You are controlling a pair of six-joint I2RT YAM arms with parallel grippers.
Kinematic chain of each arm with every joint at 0, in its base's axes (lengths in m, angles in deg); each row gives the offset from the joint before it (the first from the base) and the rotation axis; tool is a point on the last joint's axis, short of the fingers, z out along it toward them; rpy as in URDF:
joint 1: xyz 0 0 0.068 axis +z
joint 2: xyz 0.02 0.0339 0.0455 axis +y
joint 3: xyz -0.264 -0.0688 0 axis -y
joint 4: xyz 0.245 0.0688 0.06 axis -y
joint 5: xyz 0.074 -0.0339 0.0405 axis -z
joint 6: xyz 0.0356 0 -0.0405 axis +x
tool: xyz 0 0 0 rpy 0 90 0
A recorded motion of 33 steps. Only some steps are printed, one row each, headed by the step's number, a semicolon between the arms.
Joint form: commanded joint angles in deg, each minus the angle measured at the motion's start. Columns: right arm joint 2, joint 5, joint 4, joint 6, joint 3, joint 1; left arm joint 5, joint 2, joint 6, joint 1, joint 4, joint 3.
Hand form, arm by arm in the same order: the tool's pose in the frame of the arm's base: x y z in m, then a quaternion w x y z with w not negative. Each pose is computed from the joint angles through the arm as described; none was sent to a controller.
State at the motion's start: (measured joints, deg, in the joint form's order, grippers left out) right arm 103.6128 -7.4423 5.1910 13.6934 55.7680 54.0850; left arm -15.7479 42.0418 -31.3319 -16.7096 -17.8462 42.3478
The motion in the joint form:
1: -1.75 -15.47 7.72 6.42 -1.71 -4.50; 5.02 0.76 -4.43 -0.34 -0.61 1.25
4: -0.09 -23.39 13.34 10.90 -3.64 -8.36; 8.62 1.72 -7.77 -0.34 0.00 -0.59
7: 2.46 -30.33 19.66 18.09 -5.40 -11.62; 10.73 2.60 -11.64 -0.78 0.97 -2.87
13: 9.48 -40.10 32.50 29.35 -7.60 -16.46; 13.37 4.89 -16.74 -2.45 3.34 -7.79
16: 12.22 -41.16 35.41 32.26 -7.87 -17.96; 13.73 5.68 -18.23 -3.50 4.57 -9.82
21: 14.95 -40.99 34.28 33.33 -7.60 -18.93; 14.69 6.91 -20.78 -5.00 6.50 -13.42
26: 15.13 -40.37 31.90 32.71 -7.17 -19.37; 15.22 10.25 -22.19 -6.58 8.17 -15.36
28: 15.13 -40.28 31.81 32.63 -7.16 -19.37; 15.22 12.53 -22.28 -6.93 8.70 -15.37
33: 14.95 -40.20 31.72 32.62 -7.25 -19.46; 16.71 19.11 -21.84 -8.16 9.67 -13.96
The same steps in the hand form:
1: 0.2299 0.2914 0.1696 0.27143 -0.30987 0.81697 0.40357; 0.1686 -0.0448 0.3232 0.55985 -0.18510 0.78407 -0.19373
4: 0.2448 0.2772 0.1594 0.24245 -0.28021 0.80899 0.45633; 0.1725 -0.0483 0.3104 0.52999 -0.19128 0.79491 -0.22504
7: 0.2570 0.2648 0.1462 0.20241 -0.23565 0.80446 0.50630; 0.1755 -0.0520 0.2956 0.50071 -0.20657 0.80264 -0.24976
13: 0.2761 0.2460 0.1150 0.14056 -0.17275 0.79033 0.57078; 0.1796 -0.0608 0.2629 0.44556 -0.22319 0.82223 -0.27497
16: 0.2826 0.2393 0.1018 0.12668 -0.14653 0.79395 0.57631; 0.1796 -0.0648 0.2503 0.42818 -0.22638 0.82883 -0.28010
21: 0.2861 0.2341 0.0845 0.10433 -0.11910 0.81012 0.56447; 0.1776 -0.0700 0.2280 0.39630 -0.23298 0.84021 -0.28760
26: 0.2880 0.2316 0.0815 0.09950 -0.11036 0.81912 0.55404; 0.1797 -0.0770 0.2091 0.36450 -0.23334 0.85568 -0.28374
28: 0.2880 0.2316 0.0814 0.09990 -0.11029 0.81957 0.55332; 0.1831 -0.0798 0.2027 0.35274 -0.23315 0.86297 -0.27658
33: 0.2881 0.2309 0.0820 0.10085 -0.10939 0.81986 0.55290; 0.1938 -0.0905 0.1908 0.31773 -0.21903 0.88296 -0.26732

